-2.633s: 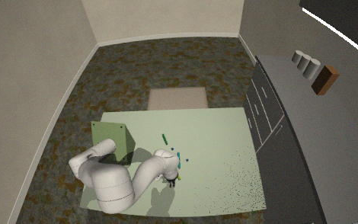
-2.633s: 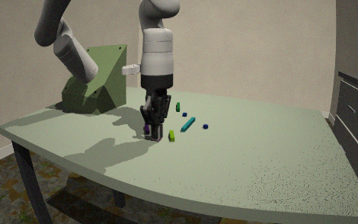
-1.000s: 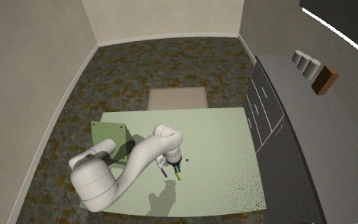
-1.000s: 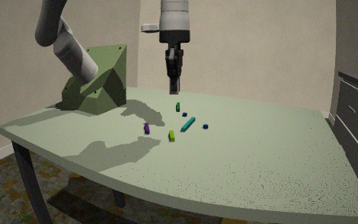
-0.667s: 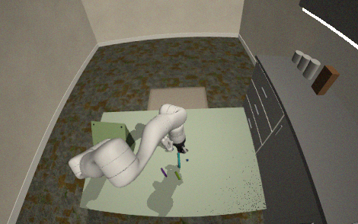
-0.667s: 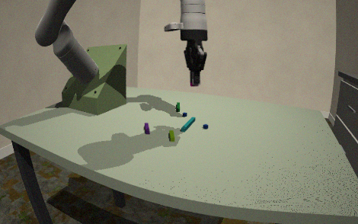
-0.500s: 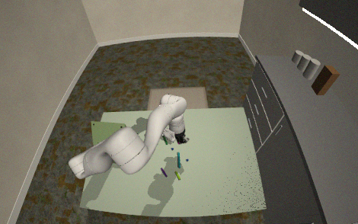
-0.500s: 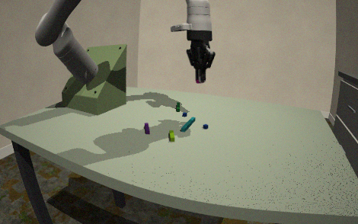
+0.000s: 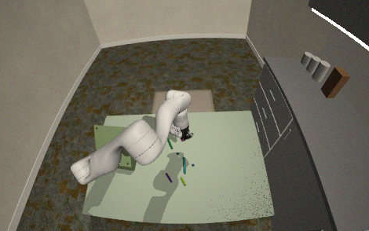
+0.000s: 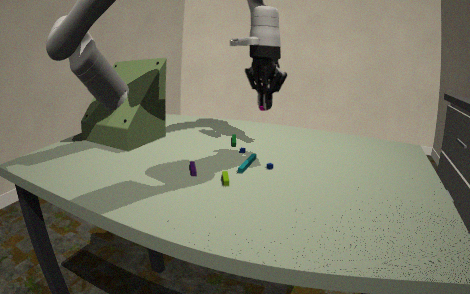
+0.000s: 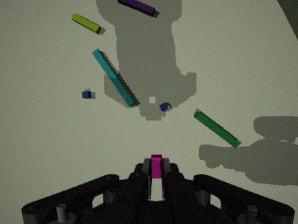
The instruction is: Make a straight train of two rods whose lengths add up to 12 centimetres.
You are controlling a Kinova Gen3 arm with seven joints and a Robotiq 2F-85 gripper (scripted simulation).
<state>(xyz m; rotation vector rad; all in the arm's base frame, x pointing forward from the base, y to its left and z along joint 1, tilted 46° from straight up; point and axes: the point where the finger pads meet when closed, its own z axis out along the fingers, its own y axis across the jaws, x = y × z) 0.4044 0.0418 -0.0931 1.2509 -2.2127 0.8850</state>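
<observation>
My gripper is now 90 mm past the green rod, 30 mm to the right of it and 120 mm above it. From my hand the other things lie so: magenta rod: 20 mm below; then purple rod: 80 mm behind, 200 mm to the right, 120 mm below; then turquoise rod: 10 mm ahead, 120 mm to the right, 120 mm below.
</observation>
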